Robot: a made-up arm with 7 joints. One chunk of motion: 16 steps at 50 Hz.
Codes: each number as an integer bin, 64 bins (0 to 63) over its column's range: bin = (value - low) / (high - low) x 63, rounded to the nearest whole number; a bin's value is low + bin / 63 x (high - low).
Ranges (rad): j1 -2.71..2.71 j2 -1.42..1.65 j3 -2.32..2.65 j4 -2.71..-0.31 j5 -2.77..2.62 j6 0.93..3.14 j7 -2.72..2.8
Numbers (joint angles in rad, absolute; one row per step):
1: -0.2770 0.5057 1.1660 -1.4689 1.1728 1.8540 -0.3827
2: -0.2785 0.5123 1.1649 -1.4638 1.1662 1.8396 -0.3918
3: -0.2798 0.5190 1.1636 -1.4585 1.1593 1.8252 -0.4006
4: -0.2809 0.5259 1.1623 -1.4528 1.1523 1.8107 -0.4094
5: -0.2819 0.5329 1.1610 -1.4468 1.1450 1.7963 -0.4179
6: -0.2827 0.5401 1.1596 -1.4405 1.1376 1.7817 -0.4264
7: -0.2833 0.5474 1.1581 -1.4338 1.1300 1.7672 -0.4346
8: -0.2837 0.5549 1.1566 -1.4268 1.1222 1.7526 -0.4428
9: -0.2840 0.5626 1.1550 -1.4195 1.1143 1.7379 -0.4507
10: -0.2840 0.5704 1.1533 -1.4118 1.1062 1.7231 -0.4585
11: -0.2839 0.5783 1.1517 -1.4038 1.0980 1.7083 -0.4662
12: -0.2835 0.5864 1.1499 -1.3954 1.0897 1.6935 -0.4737
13: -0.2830 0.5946 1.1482 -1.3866 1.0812 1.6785 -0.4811
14: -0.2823 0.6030 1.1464 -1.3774 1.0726 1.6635 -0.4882
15: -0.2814 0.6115 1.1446 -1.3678 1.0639 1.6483 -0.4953
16: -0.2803 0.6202 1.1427 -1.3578 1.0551 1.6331 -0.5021
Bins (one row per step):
1: 28 40 44 33 46 26 27
2: 28 40 44 33 46 26 27
3: 28 40 44 33 46 26 26
4: 28 40 44 33 46 25 26
5: 28 40 44 33 46 25 26
6: 28 40 44 33 46 24 26
7: 28 40 44 34 46 24 26
8: 28 41 44 34 45 23 26
9: 28 41 44 34 45 23 26
10: 28 41 44 34 45 23 26
11: 28 41 44 34 45 22 26
12: 28 41 44 35 45 22 26
13: 28 41 44 35 45 21 26
14: 28 42 44 35 45 21 25
15: 28 42 44 35 45 20 25
16: 28 42 44 35 45 20 25

